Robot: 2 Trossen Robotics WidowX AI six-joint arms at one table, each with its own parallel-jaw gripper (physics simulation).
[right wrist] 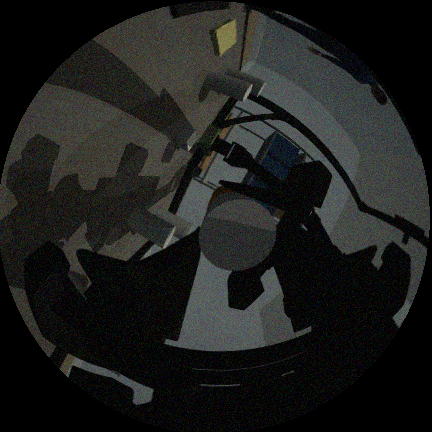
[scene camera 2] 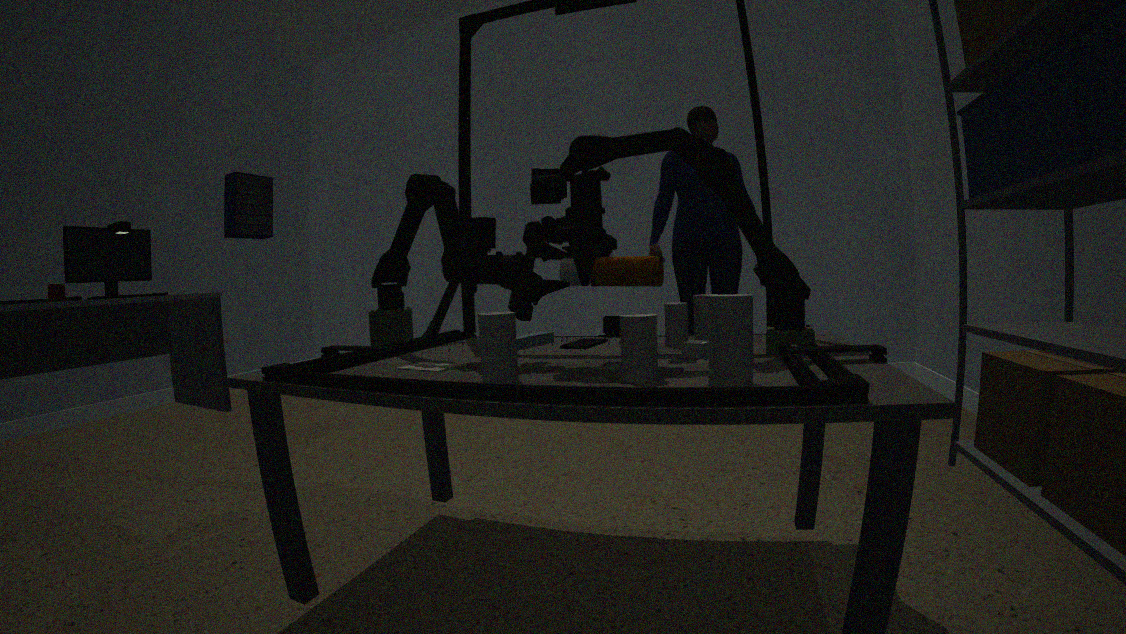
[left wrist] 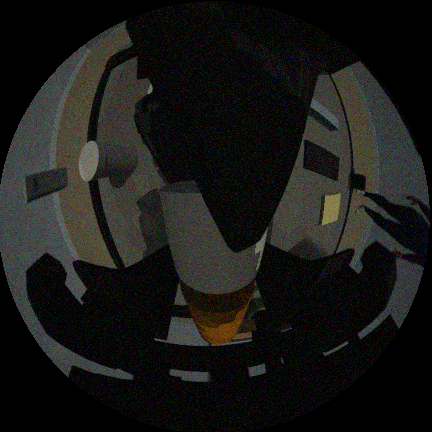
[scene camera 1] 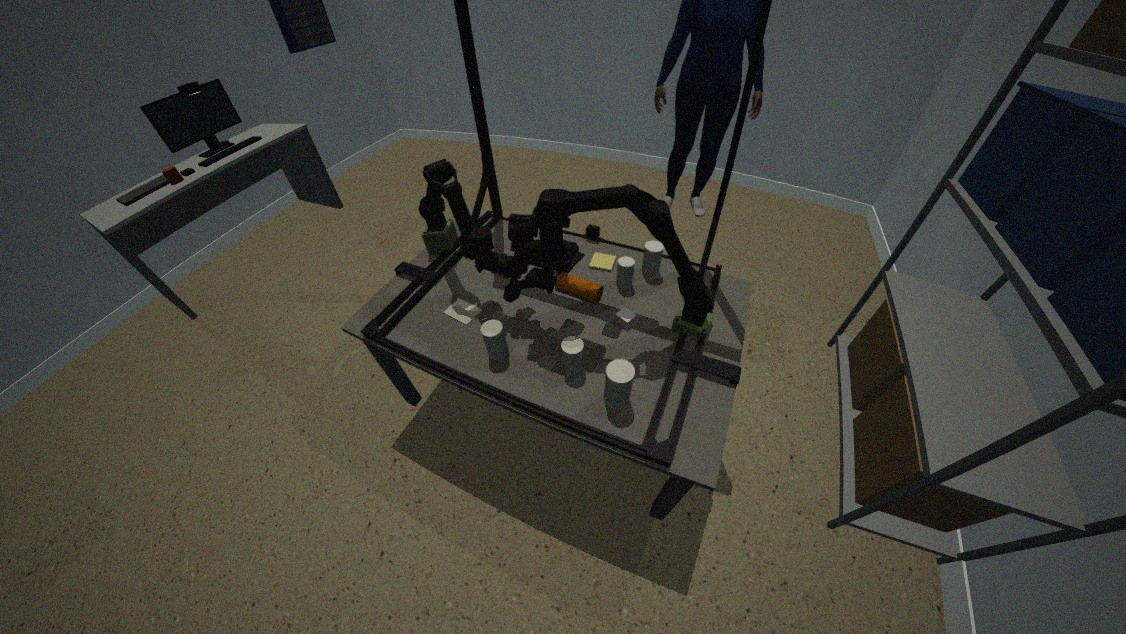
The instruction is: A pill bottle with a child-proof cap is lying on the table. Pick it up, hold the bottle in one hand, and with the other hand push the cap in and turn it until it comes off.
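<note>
The orange pill bottle (scene camera 1: 579, 288) (scene camera 2: 628, 270) (left wrist: 218, 317) is held level above the table (scene camera 1: 441, 354). My left gripper (scene camera 2: 584, 277) (left wrist: 214, 240) reaches down from above and is shut on the bottle at its cap end. The white cap (scene camera 2: 568, 271) (left wrist: 215, 240) (right wrist: 237, 237) sits in line against the bottle's end. My right gripper (right wrist: 234, 235) comes from the picture's left and is shut on the cap; its dark finger crosses the cap in the left wrist view. The cap is hidden behind the grippers in scene camera 1.
Several white cylinders stand on the table, among them a near one (scene camera 1: 620, 393) (scene camera 2: 728, 338) and a back one (scene camera 1: 652, 261). A yellow pad (scene camera 1: 602, 260) (left wrist: 330, 209) (right wrist: 226, 37) and a dark flat object (scene camera 2: 583, 343) (left wrist: 321, 160) lie towards the back. White cards (scene camera 1: 458, 314) lie at left.
</note>
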